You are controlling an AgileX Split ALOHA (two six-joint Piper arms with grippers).
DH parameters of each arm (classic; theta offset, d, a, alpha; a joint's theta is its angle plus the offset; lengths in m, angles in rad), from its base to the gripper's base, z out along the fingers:
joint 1: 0 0.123 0 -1.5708
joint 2: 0.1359 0 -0.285 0
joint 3: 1.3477 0 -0.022 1.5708
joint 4: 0 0.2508 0 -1.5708
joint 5: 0 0 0.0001 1.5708
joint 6: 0 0.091 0 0
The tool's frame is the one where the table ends.
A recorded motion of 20 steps. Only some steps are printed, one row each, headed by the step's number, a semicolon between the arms.
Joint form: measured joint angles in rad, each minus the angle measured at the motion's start. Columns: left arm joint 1, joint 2, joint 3, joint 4, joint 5, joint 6; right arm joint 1, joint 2, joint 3, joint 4, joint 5, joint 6.
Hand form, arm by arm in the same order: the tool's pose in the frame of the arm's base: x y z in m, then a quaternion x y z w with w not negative. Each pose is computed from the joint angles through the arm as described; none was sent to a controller.
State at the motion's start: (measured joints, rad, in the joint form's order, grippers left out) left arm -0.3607 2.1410 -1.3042 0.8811 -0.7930 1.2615; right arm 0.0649 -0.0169 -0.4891 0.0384 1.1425 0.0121
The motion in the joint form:
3: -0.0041 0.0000 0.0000 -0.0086 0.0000 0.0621; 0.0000 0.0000 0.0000 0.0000 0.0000 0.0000
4: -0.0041 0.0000 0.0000 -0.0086 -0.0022 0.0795; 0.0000 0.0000 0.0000 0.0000 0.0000 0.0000
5: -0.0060 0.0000 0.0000 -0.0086 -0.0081 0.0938; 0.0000 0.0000 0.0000 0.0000 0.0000 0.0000
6: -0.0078 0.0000 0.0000 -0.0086 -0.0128 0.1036; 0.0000 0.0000 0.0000 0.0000 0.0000 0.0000
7: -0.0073 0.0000 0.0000 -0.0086 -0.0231 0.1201; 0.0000 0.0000 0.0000 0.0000 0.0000 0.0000
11: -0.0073 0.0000 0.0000 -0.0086 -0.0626 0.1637; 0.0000 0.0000 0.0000 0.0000 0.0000 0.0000
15: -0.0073 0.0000 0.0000 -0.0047 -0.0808 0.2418; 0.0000 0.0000 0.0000 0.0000 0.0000 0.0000
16: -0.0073 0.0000 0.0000 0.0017 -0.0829 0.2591; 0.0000 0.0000 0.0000 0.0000 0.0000 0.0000
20: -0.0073 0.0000 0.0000 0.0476 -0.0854 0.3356; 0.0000 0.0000 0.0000 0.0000 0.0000 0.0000
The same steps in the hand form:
3: 0.4108 -0.2100 0.1720 0.74919 0.10062 0.30723 0.57809; -0.0100 0.0025 0.2677 -0.02460 0.87187 0.03793 0.48764
4: 0.4107 -0.2101 0.1722 0.74950 0.09362 0.31216 0.57623; -0.0100 0.0025 0.2677 -0.02460 0.87187 0.03793 0.48764
5: 0.4101 -0.2111 0.1726 0.74878 0.08628 0.31551 0.57649; -0.0100 0.0025 0.2677 -0.02460 0.87187 0.03793 0.48764
6: 0.4095 -0.2120 0.1729 0.74809 0.08092 0.31764 0.57699; -0.0100 0.0025 0.2677 -0.02460 0.87187 0.03793 0.48764
7: 0.4093 -0.2122 0.1737 0.74611 0.07275 0.32218 0.57812; -0.0100 0.0025 0.2677 -0.02460 0.87187 0.03793 0.48764
11: 0.4078 -0.2136 0.1767 0.73718 0.04828 0.33360 0.58562; -0.0100 0.0025 0.2677 -0.02460 0.87187 0.03793 0.48764
15: 0.4069 -0.2143 0.1779 0.73410 0.01413 0.35555 0.57834; -0.0100 0.0025 0.2677 -0.02460 0.87187 0.03793 0.48764
16: 0.4064 -0.2145 0.1778 0.73458 0.00450 0.35988 0.57520; -0.0100 0.0025 0.2677 -0.02460 0.87187 0.03793 0.48764
20: 0.4040 -0.2158 0.1761 0.73943 -0.04489 0.37678 0.55611; -0.0100 0.0025 0.2677 -0.02460 0.87187 0.03793 0.48764

